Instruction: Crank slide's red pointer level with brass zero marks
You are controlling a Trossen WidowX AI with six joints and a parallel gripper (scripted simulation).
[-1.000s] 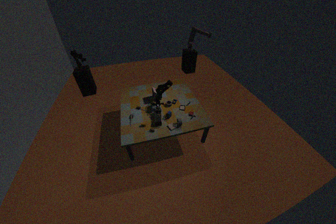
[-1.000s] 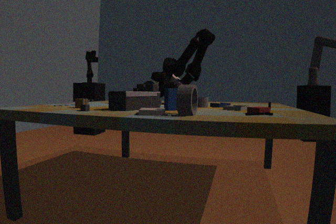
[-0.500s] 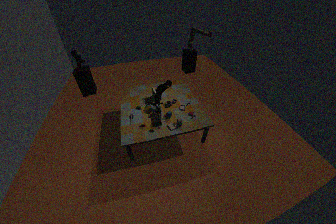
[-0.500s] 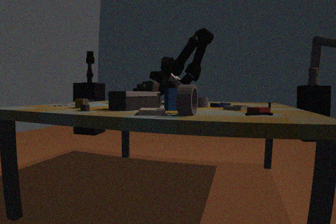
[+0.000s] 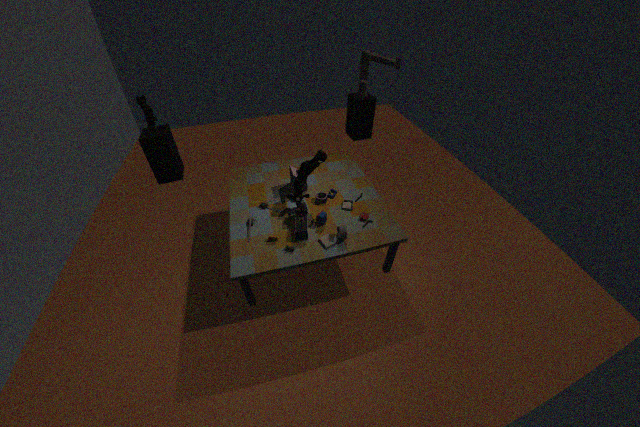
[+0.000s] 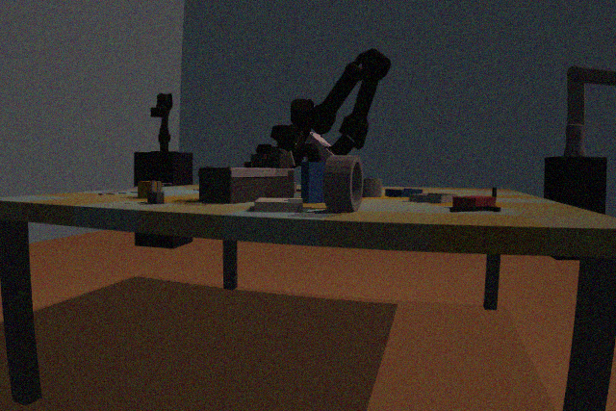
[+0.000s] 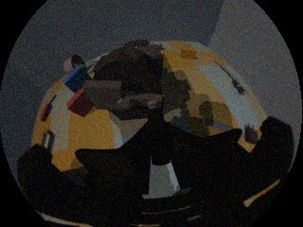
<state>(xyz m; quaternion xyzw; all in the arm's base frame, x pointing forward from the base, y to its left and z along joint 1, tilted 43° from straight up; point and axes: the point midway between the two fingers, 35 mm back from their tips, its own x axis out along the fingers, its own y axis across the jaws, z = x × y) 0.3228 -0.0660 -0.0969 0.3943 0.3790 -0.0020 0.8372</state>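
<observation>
The red pointer lies 12 cm ahead of my gripper tip, 3 cm above it and 1 cm to the right of it. The rest, counted from my gripper tip: blue block 18 cm ahead, 14 cm to the left, 1 cm below; then yellow block 26 cm to the right, 22 cm ahead, 4 cm below; then dark crank handle 3 cm above, 2 cm behind, 1 cm to the left.
</observation>
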